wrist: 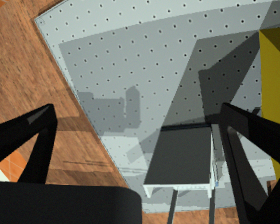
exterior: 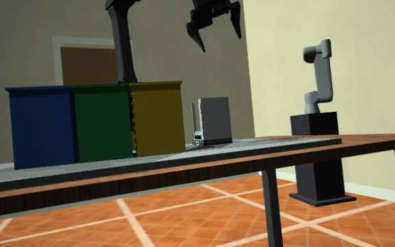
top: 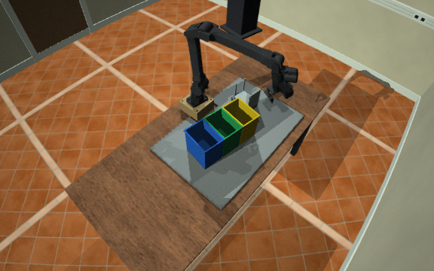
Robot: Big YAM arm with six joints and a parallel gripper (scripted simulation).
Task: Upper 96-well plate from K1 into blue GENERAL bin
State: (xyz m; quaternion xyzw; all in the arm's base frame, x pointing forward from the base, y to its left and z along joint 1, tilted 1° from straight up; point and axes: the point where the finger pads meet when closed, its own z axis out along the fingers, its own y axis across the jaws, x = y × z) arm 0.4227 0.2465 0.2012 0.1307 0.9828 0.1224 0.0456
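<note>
My hand is 25 cm past the white 96-well plate, 2 cm to the right of it and 23 cm above it. Round my hand: yellow bin 11 cm behind, 17 cm to the right, 18 cm below; then blue bin 11 cm behind, 43 cm to the right, 18 cm below; then green bin 11 cm behind, 30 cm to the right, 18 cm below.
</note>
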